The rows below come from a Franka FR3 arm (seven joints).
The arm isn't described. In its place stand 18 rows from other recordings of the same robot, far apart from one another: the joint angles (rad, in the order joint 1, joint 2, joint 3, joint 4, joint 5, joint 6, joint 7), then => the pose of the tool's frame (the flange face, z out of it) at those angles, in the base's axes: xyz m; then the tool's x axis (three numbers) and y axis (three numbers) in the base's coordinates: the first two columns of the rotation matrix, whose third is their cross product.
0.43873, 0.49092, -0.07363, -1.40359, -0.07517, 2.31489, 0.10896 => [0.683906 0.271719 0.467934 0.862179 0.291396 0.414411 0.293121 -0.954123 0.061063]
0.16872, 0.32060, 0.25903, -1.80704, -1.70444, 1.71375, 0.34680 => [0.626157 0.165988 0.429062 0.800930 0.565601 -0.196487 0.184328 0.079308 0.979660]
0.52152, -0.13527, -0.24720, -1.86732, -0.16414, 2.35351, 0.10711 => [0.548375 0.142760 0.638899 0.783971 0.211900 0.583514 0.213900 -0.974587 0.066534]
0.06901, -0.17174, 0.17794, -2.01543, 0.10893, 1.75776, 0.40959 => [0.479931 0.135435 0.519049 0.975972 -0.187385 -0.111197 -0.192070 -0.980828 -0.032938]
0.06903, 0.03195, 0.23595, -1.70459, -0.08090, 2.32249, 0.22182 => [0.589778 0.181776 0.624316 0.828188 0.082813 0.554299 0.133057 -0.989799 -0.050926]
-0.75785, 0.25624, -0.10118, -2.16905, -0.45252, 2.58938, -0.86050 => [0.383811 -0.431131 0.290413 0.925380 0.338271 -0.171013 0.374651 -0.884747 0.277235]
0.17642, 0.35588, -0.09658, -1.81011, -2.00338, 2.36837, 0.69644 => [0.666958 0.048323 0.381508 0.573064 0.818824 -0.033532 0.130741 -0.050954 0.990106]
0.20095, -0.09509, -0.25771, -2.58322, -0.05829, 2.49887, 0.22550 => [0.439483 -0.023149 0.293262 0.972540 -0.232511 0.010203 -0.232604 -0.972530 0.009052]
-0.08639, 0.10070, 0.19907, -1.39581, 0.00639, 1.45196, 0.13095 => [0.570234 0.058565 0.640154 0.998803 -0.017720 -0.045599 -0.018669 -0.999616 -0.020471]
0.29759, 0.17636, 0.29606, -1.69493, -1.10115, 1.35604, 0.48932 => [0.540616 0.217406 0.521181 0.979743 0.193616 0.051156 0.032944 -0.407793 0.912480]
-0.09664, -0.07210, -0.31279, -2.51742, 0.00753, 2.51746, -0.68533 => [0.426430 -0.184193 0.310420 0.961209 0.266777 0.070054 0.265848 -0.963754 0.022429]
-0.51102, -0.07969, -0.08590, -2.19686, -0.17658, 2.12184, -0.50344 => [0.422837 -0.297490 0.419334 0.997472 -0.005384 -0.070859 0.003496 -0.992199 0.124612]
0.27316, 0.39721, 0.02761, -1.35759, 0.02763, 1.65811, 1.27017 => [0.638291 0.197605 0.488483 0.558006 -0.827311 -0.064701 -0.823383 -0.561686 0.080928]
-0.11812, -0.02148, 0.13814, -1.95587, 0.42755, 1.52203, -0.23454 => [0.504227 0.056579 0.467055 0.922033 0.248738 -0.296622 0.087368 -0.880186 -0.466518]
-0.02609, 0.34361, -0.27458, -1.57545, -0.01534, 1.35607, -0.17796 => [0.567406 -0.160243 0.418651 0.839156 -0.115117 -0.531569 -0.128534 -0.991634 0.011841]
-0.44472, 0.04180, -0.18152, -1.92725, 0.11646, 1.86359, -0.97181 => [0.457911 -0.318924 0.457525 0.953842 0.299468 0.022456 0.299510 -0.943190 -0.143830]
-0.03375, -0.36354, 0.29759, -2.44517, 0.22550, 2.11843, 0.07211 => [0.416015 0.125370 0.431258 0.998150 0.058605 0.016189 0.059852 -0.993945 -0.092150]
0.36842, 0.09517, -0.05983, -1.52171, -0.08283, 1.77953, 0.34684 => [0.576803 0.178207 0.613550 0.983062 -0.023919 0.181705 -0.029528 -0.999165 0.028223]
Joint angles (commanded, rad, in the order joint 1, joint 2, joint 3, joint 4, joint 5, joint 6, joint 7), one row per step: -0.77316, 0.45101, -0.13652, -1.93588, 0.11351, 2.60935, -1.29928; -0.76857, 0.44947, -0.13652, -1.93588, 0.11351, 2.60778, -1.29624; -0.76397, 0.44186, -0.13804, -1.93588, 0.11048, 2.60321, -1.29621; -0.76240, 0.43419, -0.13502, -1.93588, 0.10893, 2.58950, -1.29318; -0.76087, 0.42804, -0.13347, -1.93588, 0.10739, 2.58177, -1.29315; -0.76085, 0.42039, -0.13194, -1.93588, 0.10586, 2.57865, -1.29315; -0.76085, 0.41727, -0.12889, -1.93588, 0.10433, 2.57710, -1.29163; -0.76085, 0.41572, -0.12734, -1.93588, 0.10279, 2.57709, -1.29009; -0.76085, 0.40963, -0.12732, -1.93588, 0.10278, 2.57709, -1.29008; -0.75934, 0.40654, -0.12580, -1.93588, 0.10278, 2.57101, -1.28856; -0.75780, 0.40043, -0.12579, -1.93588, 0.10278, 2.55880, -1.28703; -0.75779, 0.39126, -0.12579, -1.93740, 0.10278, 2.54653, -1.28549; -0.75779, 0.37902, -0.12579, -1.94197, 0.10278, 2.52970, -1.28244; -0.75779, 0.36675, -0.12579, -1.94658, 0.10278, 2.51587, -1.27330; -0.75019, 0.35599, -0.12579, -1.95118, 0.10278, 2.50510, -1.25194; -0.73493, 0.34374, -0.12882, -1.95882, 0.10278, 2.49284, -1.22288
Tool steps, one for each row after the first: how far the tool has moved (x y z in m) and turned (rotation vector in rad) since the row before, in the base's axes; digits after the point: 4 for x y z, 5 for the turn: 0.0023, 0.0019, 0.0008, 0.00066, -0.00076, 0.00166; 0.0017, 0.0013, 0.0044, -0.00319, -0.00075, 0.00547; 0.0019, 0.0025, 0.0033, 0.00670, 0.00172, 0.00272; 0.0014, 0.0016, 0.0030, 0.00192, 0.00040, 0.00416; 0.0008, 0.0006, 0.0045, -0.00291, -0.00331, 0.00256; 0.0015, 0.0012, 0.0017, -0.00041, -0.00161, 0.00242; 0.0008, 0.0006, 0.0009, -0.00103, -0.00093, 0.00100; 0.0002, -0.0001, 0.0039, -0.00420, -0.00441, 0.00002; 0.0012, 0.0016, 0.0013, 0.00348, 0.00063, 0.00157; 0.0003, 0.0014, 0.0026, 0.00593, 0.00245, 0.00036; -0.0007, 0.0010, 0.0038, 0.00503, 0.00125, -0.00124; -0.0015, 0.0019, 0.0039, 0.00917, 0.00342, -0.00272; -0.0014, 0.0018, 0.0042, 0.00763, 0.00076, -0.00873; 0.0024, 0.0047, 0.0036, 0.00793, -0.00164, -0.01317; 0.0040, 0.0074, 0.0030, 0.01073, -0.00004, -0.01600
